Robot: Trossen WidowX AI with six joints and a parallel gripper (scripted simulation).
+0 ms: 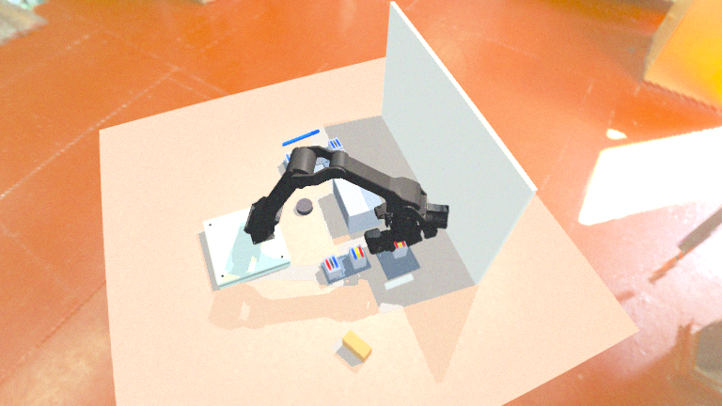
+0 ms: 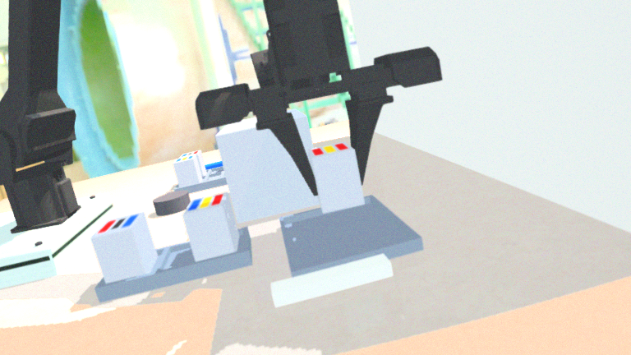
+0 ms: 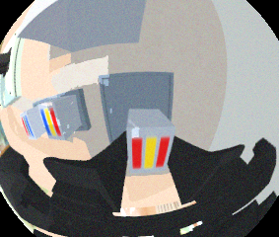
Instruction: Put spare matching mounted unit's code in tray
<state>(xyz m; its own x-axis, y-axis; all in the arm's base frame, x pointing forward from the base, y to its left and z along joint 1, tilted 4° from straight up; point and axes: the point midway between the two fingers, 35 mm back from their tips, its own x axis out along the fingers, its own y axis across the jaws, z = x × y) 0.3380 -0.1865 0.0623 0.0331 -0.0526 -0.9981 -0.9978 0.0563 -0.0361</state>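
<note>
The grey tray lies 40 mm below my gripper tip. Round my gripper tip: rack: 150 mm behind, 20 mm to the left, 40 mm below; mounted unit: 50 mm behind, 200 mm to the left, 10 mm above; white strip: 30 mm behind, 80 mm to the right, 40 mm below.
</note>
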